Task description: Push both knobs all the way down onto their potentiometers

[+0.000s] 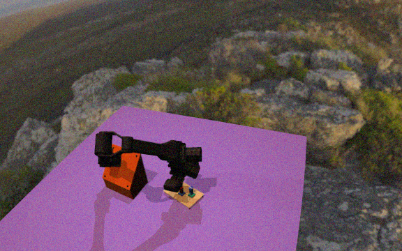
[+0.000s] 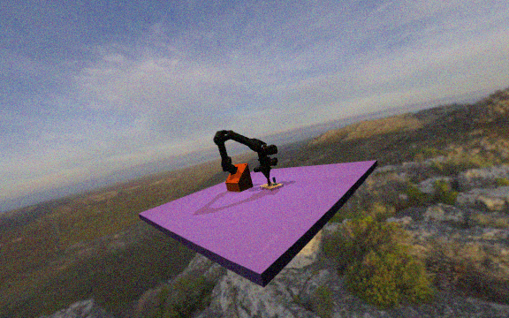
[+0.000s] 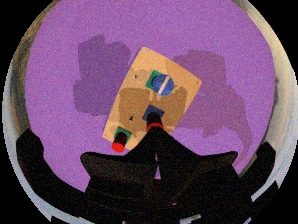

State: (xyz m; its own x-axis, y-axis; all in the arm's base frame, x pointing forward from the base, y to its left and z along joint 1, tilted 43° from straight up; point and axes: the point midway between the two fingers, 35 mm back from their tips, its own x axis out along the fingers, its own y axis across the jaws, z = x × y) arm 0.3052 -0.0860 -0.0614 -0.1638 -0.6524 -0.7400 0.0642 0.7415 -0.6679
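Right now my gripper tip is 20 mm above the red knob.
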